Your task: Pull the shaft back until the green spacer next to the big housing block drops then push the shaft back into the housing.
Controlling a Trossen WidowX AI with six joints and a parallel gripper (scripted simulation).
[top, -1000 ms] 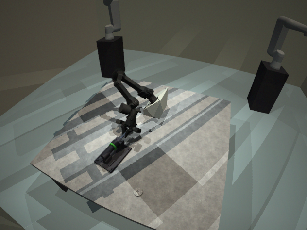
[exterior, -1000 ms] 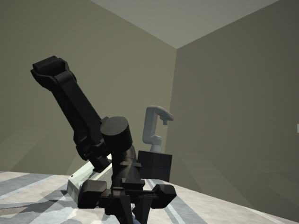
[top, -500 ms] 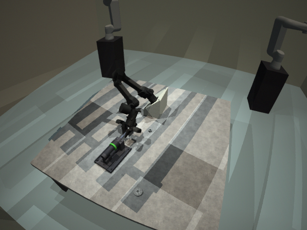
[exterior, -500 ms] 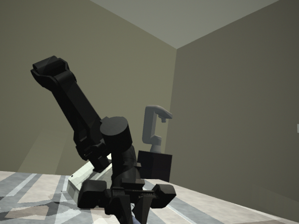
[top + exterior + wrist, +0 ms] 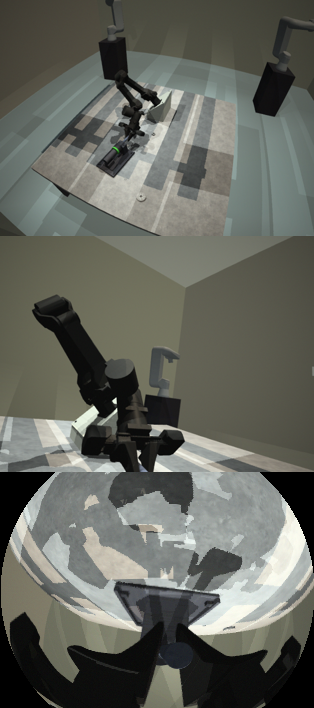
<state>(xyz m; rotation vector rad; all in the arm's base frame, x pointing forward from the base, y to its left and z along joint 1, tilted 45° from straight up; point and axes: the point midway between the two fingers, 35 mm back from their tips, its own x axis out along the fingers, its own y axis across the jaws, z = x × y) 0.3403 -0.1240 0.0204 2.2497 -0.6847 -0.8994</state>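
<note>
Right now my gripper tip is 6 cm short of the blue-grey shaft, 1 cm to the left of it and 2 cm below it. Round my gripper tip: green spacer (12 cm ahead, 3 cm to the right, 2 cm above).
</note>
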